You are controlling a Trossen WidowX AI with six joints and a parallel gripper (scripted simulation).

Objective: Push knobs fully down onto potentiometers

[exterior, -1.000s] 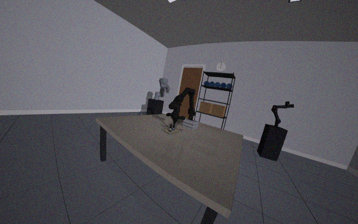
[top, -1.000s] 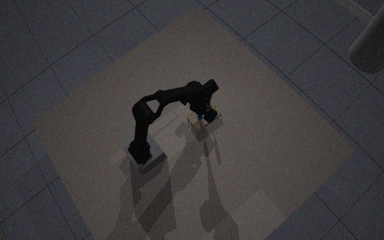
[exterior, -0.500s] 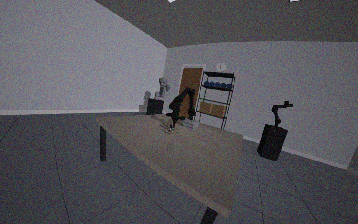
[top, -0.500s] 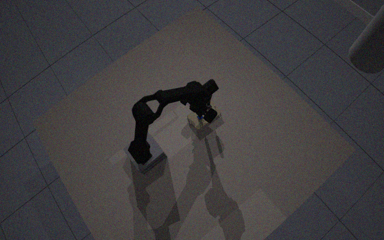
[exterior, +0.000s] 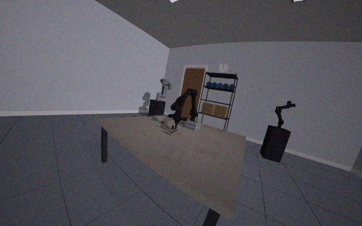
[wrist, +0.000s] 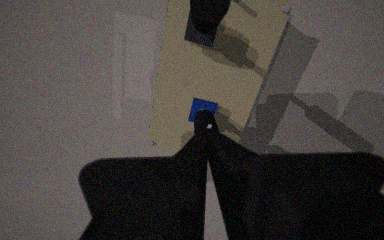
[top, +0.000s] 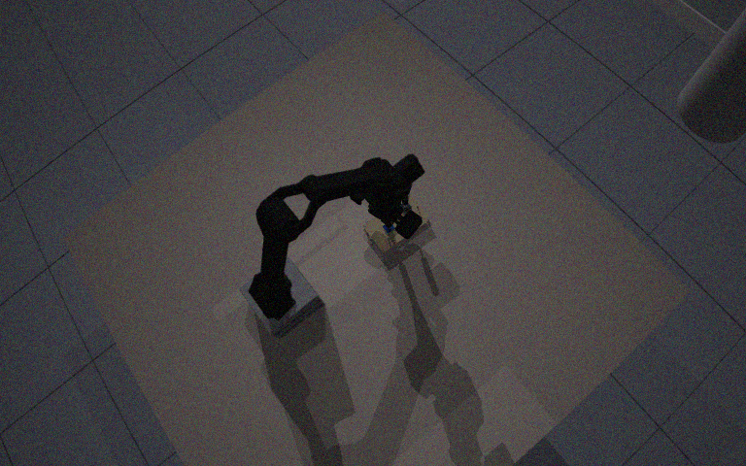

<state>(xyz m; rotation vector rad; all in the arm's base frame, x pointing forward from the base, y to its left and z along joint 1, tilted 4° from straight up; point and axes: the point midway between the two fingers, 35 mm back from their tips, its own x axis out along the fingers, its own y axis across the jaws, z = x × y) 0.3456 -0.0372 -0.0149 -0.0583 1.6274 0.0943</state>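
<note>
My gripper tip is 1 cm above the dark knob.
</note>
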